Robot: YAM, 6 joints.
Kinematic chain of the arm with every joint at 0, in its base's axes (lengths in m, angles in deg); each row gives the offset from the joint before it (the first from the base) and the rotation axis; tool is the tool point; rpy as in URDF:
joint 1: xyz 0 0 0.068 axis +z
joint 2: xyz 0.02 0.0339 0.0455 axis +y
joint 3: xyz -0.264 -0.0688 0 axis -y
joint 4: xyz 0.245 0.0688 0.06 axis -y
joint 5: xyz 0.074 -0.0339 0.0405 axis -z
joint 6: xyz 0.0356 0 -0.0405 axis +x
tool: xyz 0 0 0 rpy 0 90 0
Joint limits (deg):
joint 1: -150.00..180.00
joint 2: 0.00..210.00
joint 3: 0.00..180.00
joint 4: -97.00..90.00
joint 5: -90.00..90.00
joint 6: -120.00..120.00
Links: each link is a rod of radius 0.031 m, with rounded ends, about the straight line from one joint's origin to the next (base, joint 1, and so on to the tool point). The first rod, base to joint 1, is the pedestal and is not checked.
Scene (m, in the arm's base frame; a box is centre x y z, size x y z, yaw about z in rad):
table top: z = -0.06
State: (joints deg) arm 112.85 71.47 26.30 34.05 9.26 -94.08
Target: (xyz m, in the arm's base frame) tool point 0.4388 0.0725 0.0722
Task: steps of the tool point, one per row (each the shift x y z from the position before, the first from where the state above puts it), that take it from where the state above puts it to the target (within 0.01 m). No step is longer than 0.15 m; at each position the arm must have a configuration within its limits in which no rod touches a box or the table.
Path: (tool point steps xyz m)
1: 0.0600 0.0454 -0.0050
2: 0.0770 0.0292 -0.0101
3: 0.0891 0.0064 -0.0151
4: 0.0936 -0.0208 -0.0203
5: 0.0889 -0.0501 -0.0250
6: 0.0745 -0.0777 -0.0297
7: 0.0508 -0.1003 -0.0339

